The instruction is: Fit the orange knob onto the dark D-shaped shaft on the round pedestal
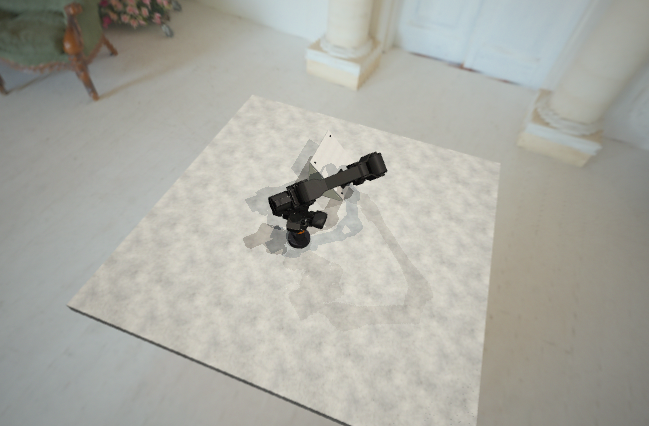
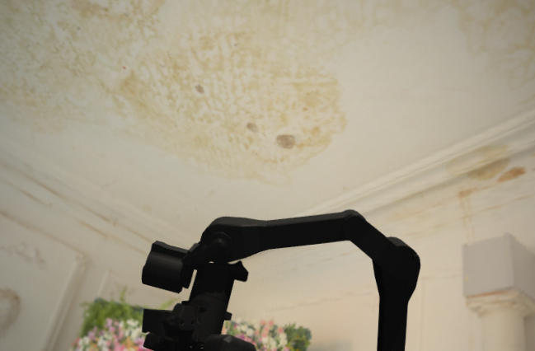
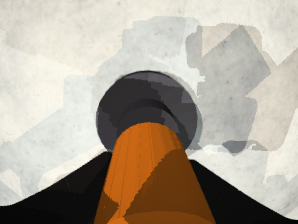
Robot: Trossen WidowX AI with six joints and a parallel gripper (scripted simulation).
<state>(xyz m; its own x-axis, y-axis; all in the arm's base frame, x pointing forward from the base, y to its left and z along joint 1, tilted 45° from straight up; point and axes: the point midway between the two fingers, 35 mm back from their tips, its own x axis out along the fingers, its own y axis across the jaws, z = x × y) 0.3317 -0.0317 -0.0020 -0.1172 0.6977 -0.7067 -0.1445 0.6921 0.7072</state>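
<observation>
Now: gripper tip 2 cm below the orange knob. From my gripper tip the other things lie so: dark round pedestal: 4 cm below.
</observation>
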